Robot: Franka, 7 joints.
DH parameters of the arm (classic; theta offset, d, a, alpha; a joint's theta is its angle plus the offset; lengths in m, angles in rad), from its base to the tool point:
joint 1: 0 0.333 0 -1.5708
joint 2: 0 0 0 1.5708
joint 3: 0 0.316 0.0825 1.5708
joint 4: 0 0 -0.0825 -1.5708
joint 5: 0 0.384 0 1.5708
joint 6: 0 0 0.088 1.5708
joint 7: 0 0.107 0 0
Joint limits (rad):
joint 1: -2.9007..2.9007
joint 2: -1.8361..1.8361
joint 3: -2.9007..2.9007
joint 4: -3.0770..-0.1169
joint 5: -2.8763..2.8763
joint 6: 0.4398..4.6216
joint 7: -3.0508..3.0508
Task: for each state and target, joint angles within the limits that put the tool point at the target. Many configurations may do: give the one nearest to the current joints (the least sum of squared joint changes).
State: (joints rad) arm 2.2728 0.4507 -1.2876 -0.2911 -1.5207 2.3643 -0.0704
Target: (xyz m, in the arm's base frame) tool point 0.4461 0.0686 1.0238
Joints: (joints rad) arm 2.0075 -0.1023 -1.5970 -0.8907 -1.4522 2.1280 -0.0704
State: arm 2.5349 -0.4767 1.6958 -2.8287 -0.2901 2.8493 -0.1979
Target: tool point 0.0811 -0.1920 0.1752
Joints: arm 2.7611 0.3540 2.1145 -3.0770 -0.1980 2.2397 -0.1979
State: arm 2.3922 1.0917 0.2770 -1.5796 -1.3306 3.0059 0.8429
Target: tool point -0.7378 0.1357 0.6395
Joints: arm 2.5830 0.6361 0.4878 -1.0413 -1.2436 2.9815 0.8429
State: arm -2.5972 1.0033 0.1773 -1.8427 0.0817 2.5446 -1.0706
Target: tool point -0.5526 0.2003 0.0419
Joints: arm -2.9007 0.9824 -0.5639 -1.8873 0.0986 2.5536 -1.0706
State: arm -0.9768 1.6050 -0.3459 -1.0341 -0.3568 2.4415 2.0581
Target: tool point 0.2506 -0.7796 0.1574
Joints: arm -1.0420 1.3064 -0.4405 -0.8487 -0.3555 2.4804 2.0581
